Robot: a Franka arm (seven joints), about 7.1 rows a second.
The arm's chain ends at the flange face. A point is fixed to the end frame.
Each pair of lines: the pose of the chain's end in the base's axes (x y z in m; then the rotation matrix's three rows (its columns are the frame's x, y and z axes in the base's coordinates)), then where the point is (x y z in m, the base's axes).
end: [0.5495 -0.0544 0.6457], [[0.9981 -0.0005 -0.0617], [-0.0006 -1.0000 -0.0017], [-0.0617 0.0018 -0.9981]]
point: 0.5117 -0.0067 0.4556
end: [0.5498 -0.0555 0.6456], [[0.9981 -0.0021 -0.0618], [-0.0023 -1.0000 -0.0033], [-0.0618 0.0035 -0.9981]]
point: 0.5121 -0.0081 0.4554
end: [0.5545 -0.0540 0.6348], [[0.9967 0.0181 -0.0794], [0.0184 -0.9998 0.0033], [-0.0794 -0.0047 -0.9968]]
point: 0.5125 -0.0059 0.4457
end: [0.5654 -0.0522 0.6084], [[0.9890 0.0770 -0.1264], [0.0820 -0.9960 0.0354], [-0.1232 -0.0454 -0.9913]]
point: 0.5117 0.0003 0.4235
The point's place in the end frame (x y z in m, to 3 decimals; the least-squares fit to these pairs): -0.026 -0.048 0.192
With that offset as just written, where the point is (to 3 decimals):
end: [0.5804 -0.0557 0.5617], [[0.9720 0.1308 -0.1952], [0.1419 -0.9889 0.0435], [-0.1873 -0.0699 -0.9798]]
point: 0.511 -0.004 0.382
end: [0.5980 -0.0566 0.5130], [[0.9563 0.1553 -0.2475], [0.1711 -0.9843 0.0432], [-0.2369 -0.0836 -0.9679]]
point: 0.518 -0.006 0.337
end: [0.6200 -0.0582 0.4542], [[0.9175 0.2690 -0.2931], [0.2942 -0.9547 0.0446], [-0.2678 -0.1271 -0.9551]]
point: 0.527 -0.011 0.284
